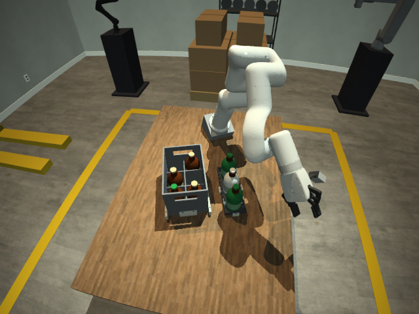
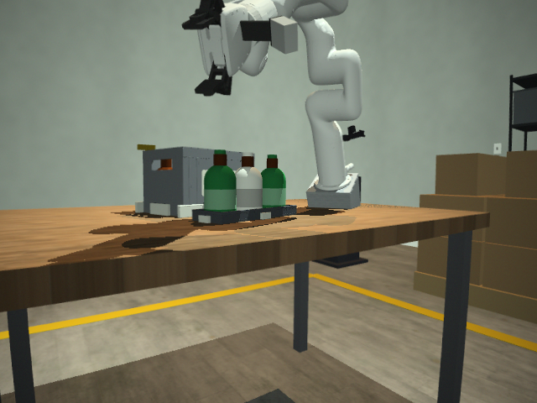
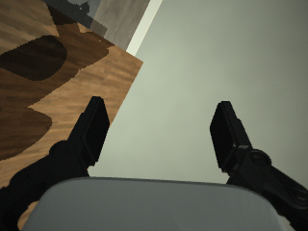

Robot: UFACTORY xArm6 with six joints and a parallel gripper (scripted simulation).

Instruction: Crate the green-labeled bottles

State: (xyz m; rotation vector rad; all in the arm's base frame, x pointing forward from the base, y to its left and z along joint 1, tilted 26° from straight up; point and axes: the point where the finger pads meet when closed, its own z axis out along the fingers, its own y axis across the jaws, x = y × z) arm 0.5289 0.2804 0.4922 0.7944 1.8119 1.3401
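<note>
The white-labeled bottle is 270 mm to the right of my hand, 240 mm behind it and 180 mm below it. Also, from my hand: tray: 260 mm to the right, 250 mm below, 240 mm behind; grey crate: 480 mm to the right, 210 mm behind, 180 mm below.
</note>
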